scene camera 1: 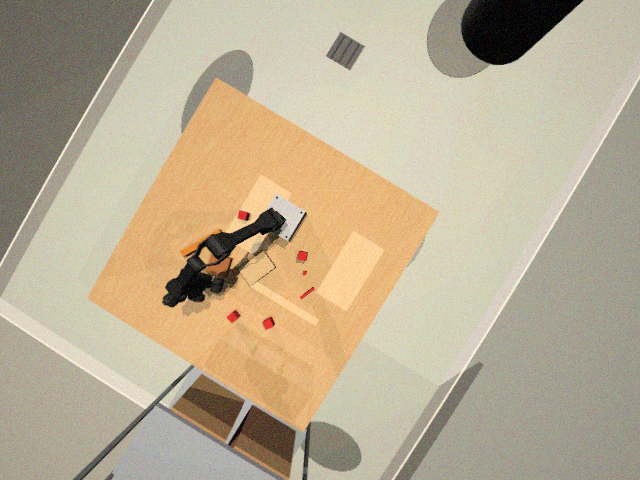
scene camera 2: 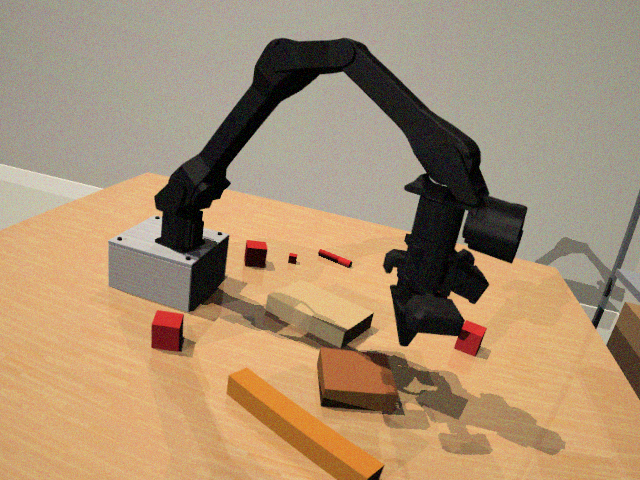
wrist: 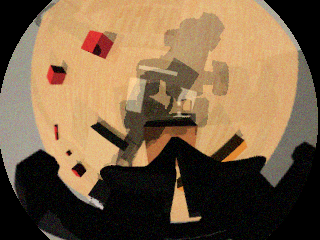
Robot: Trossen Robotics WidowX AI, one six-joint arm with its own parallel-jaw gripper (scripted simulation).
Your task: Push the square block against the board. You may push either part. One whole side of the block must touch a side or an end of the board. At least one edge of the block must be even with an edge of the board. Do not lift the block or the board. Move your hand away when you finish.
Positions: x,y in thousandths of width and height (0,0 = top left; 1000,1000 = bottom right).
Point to a pale flat block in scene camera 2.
529,670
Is my gripper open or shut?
Shut.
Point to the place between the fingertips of my gripper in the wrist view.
545,585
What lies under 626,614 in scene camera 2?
My gripper.
